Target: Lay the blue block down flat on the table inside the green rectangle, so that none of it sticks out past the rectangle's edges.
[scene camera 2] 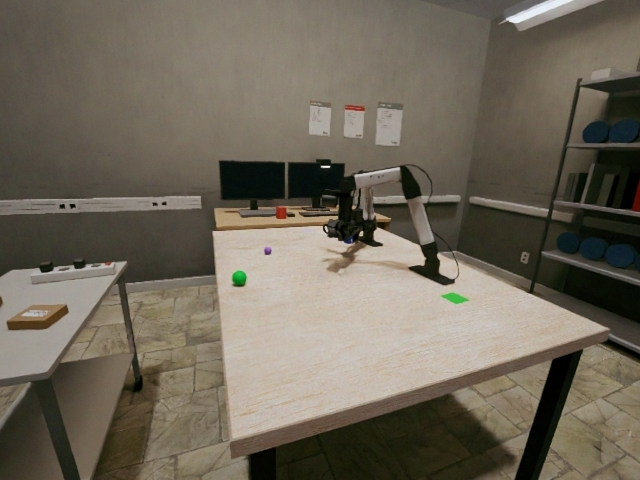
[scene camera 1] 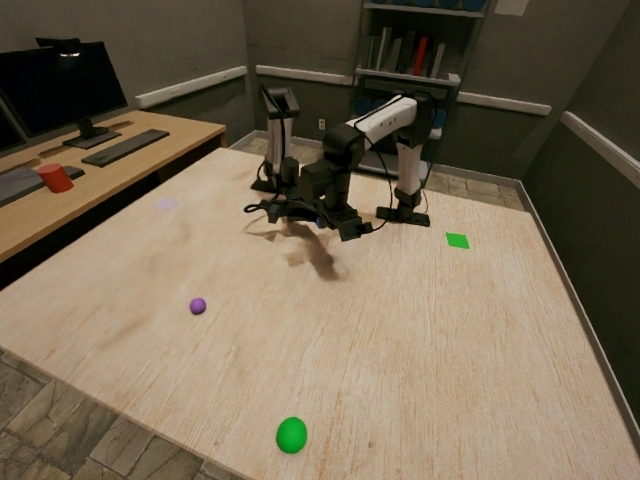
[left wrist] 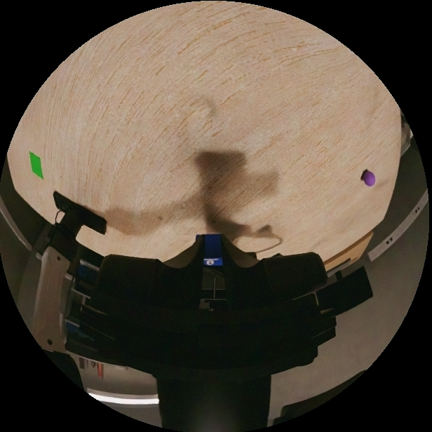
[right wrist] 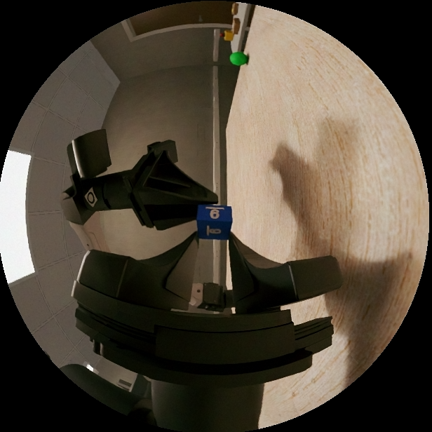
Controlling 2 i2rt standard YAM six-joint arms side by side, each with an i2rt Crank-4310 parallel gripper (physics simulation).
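Frame: origin at the left arm's base, x ahead, y left, z up, level; centimetres.
Seen in the pictures: left gripper, fingertip midpoint: (scene camera 2: 346, 241) (scene camera 1: 324, 227); right gripper, fingertip midpoint: (scene camera 2: 351, 239); left arm's base at its link origin: (scene camera 2: 430, 275) (scene camera 1: 402, 217); right arm's base at its link origin: (scene camera 2: 367, 241) (scene camera 1: 275, 188).
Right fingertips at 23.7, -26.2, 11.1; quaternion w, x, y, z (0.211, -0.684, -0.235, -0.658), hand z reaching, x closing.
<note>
Pixels of each thing's top centre, then the offset from my right fingertips to it, as dx, dy, dz. "*": a spot on its surface instead. Level surfaces: height alone.
- blue block at its top centre: (scene camera 1: 323, 217) +1.1, -0.6, +1.6
- green rectangle at a spot on its surface: (scene camera 2: 454, 298) (scene camera 1: 458, 241) * -14.9, +45.7, -11.0
- purple ball at its top centre: (scene camera 1: 195, 301) (scene camera 2: 267, 246) +30.9, -25.7, -7.3
- green ball at its top centre: (scene camera 1: 291, 431) (scene camera 2: 238, 270) +51.3, +4.9, -5.6
- table at its surface level: dz -11.1
- pale purple patch at a spot on its surface: (scene camera 1: 166, 204) * -6.4, -62.1, -11.0
The blue block (scene camera 1: 319, 222) (scene camera 2: 348, 239) (left wrist: 212, 250) (right wrist: 214, 222) is held in the air above the table, partly hidden by the grippers in the scene views. My left gripper (left wrist: 212, 235) is shut on it, with a fingertip at each side. My right gripper (right wrist: 213, 233) is also shut on it, from another direction; white markings show on the block in the right wrist view. The green rectangle (scene camera 1: 457, 240) (scene camera 2: 454, 298) (left wrist: 36, 165) lies flat on the table beside the left arm's base, well away from the block, and does not show in the right wrist view.
A purple ball (scene camera 1: 197, 305) (scene camera 2: 267, 250) (left wrist: 369, 178) and a green ball (scene camera 1: 292, 435) (scene camera 2: 239, 277) (right wrist: 238, 58) rest on the table (scene camera 1: 413, 361) (scene camera 2: 336, 351). A pale purple patch (scene camera 1: 166, 204) lies near its far left edge. The left arm's base (scene camera 1: 403, 215) (scene camera 2: 432, 273) stands near the green rectangle.
</note>
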